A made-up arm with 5 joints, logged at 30 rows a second.
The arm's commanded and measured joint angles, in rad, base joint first. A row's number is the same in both.
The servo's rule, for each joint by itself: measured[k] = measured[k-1] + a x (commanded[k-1-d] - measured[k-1]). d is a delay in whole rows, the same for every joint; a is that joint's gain. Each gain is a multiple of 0.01, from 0.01 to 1. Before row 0 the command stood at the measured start. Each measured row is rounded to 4 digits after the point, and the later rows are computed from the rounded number. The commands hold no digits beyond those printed.
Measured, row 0:
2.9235 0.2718 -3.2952 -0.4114 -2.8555
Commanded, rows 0 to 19:
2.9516 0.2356 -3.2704 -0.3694 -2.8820
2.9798 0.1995 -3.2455 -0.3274 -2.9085
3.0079 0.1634 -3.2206 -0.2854 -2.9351
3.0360 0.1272 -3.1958 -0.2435 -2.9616
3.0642 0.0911 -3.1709 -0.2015 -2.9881
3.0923 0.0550 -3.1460 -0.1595 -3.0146
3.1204 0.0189 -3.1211 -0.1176 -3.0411
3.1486 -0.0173 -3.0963 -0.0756 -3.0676
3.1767 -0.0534 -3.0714 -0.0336 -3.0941
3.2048 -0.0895 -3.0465 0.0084 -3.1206
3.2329 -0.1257 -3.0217 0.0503 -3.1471
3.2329 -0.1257 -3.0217 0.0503 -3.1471
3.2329 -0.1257 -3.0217 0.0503 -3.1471
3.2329 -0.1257 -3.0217 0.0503 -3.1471
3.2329 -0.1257 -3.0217 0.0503 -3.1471
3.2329 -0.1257 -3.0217 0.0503 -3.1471
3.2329 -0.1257 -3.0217 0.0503 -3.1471
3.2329 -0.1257 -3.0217 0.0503 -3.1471
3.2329 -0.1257 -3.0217 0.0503 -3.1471
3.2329 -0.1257 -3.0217 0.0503 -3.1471
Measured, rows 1 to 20:
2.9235 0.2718 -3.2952 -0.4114 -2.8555
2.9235 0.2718 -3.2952 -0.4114 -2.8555
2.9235 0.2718 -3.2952 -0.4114 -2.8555
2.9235 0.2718 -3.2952 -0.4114 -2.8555
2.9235 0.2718 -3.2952 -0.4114 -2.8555
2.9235 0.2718 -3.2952 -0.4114 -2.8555
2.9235 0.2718 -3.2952 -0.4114 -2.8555
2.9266 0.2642 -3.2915 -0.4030 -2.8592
2.9325 0.2506 -3.2846 -0.3879 -2.8661
2.9408 0.2323 -3.2750 -0.3674 -2.8758
2.9513 0.2102 -3.2631 -0.3426 -2.8878
2.9637 0.1852 -3.2493 -0.3144 -2.9018
2.9778 0.1579 -3.2338 -0.2834 -2.9176
2.9935 0.1287 -3.2169 -0.2502 -2.9349
3.0106 0.0980 -3.1988 -0.2153 -2.9535
3.0289 0.0662 -3.1797 -0.1790 -2.9732
3.0482 0.0335 -3.1597 -0.1415 -2.9938
3.0685 0.0001 -3.1390 -0.1031 -3.0153
3.0866 -0.0263 -3.1214 -0.0724 -3.0338
3.1027 -0.0472 -3.1064 -0.0479 -3.0497
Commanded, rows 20 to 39:
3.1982 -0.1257 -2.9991 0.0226 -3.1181
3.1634 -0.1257 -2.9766 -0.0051 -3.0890
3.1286 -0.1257 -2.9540 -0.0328 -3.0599
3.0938 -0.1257 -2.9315 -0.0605 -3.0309
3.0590 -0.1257 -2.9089 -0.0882 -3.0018
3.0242 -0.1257 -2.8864 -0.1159 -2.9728
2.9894 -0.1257 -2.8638 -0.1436 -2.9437
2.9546 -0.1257 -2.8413 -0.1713 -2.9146
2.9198 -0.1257 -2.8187 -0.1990 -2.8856
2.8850 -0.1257 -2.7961 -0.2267 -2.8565
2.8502 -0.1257 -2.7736 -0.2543 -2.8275
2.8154 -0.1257 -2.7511 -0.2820 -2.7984
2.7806 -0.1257 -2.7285 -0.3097 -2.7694
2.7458 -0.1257 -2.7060 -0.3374 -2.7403
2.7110 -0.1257 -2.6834 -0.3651 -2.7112
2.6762 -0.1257 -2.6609 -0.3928 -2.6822
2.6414 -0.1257 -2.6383 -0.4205 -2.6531
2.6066 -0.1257 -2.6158 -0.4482 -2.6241
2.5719 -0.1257 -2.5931 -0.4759 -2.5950
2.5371 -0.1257 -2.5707 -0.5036 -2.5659
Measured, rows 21 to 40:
3.1170 -0.0637 -3.0937 -0.0283 -3.0633
3.1297 -0.0767 -3.0829 -0.0126 -3.0750
3.1411 -0.0870 -3.0737 0.0000 -3.0851
3.1512 -0.0951 -3.0659 0.0101 -3.0938
3.1602 -0.1015 -3.0593 0.0181 -3.1013
3.1682 -0.1066 -3.0537 0.0245 -3.1077
3.1753 -0.1106 -3.0489 0.0297 -3.1132
3.1778 -0.1138 -3.0414 0.0283 -3.1139
3.1762 -0.1163 -3.0317 0.0216 -3.1104
3.1710 -0.1183 -3.0200 0.0107 -3.1033
3.1625 -0.1199 -3.0067 -0.0035 -3.0932
3.1511 -0.1211 -2.9920 -0.0204 -3.0804
3.1371 -0.1221 -2.9762 -0.0395 -3.0653
3.1209 -0.1229 -2.9593 -0.0603 -3.0483
3.1026 -0.1235 -2.9416 -0.0825 -3.0296
3.0825 -0.1240 -2.9232 -0.1058 -3.0094
3.0608 -0.1244 -2.9041 -0.1300 -2.9880
3.0376 -0.1247 -2.8845 -0.1549 -2.9655
3.0132 -0.1249 -2.8645 -0.1803 -2.9421
2.9876 -0.1251 -2.8441 -0.2062 -2.9179

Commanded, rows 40 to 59:
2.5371 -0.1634 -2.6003 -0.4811 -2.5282
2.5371 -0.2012 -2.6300 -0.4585 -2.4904
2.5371 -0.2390 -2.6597 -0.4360 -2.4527
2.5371 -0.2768 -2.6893 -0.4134 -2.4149
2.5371 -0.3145 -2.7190 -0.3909 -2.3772
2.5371 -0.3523 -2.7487 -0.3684 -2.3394
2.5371 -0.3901 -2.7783 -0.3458 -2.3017
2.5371 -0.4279 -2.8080 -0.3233 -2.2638
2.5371 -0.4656 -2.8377 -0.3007 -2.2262
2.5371 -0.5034 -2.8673 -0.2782 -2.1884
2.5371 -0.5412 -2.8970 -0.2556 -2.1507
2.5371 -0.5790 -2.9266 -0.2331 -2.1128
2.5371 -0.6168 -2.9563 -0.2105 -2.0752
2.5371 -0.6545 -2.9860 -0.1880 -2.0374
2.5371 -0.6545 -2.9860 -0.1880 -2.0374
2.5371 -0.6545 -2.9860 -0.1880 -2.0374
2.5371 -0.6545 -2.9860 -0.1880 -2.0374
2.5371 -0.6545 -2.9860 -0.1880 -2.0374
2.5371 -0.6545 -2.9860 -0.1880 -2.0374
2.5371 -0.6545 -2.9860 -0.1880 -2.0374
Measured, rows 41 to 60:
2.9610 -0.1252 -2.8234 -0.2324 -2.8930
2.9335 -0.1253 -2.8024 -0.2589 -2.8675
2.9052 -0.1254 -2.7812 -0.2857 -2.8416
2.8762 -0.1255 -2.7598 -0.3127 -2.8152
2.8465 -0.1255 -2.7382 -0.3398 -2.7884
2.8163 -0.1255 -2.7164 -0.3670 -2.7613
2.7856 -0.1255 -2.6945 -0.3943 -2.7339
2.7583 -0.1335 -2.6804 -0.4117 -2.7051
2.7340 -0.1477 -2.6728 -0.4211 -2.6750
2.7123 -0.1669 -2.6708 -0.4241 -2.6439
2.6930 -0.1900 -2.6736 -0.4220 -2.6118
2.6759 -0.2161 -2.6804 -0.4158 -2.5790
2.6606 -0.2447 -2.6906 -0.4063 -2.5455
2.6470 -0.2752 -2.7038 -0.3942 -2.5114
2.6349 -0.3073 -2.7194 -0.3800 -2.4767
2.6241 -0.3405 -2.7371 -0.3641 -2.4416
2.6145 -0.3747 -2.7566 -0.3469 -2.4062
2.6060 -0.4097 -2.7777 -0.3286 -2.3704
2.5984 -0.4453 -2.8000 -0.3095 -2.3343
2.5917 -0.4813 -2.8234 -0.2897 -2.2980

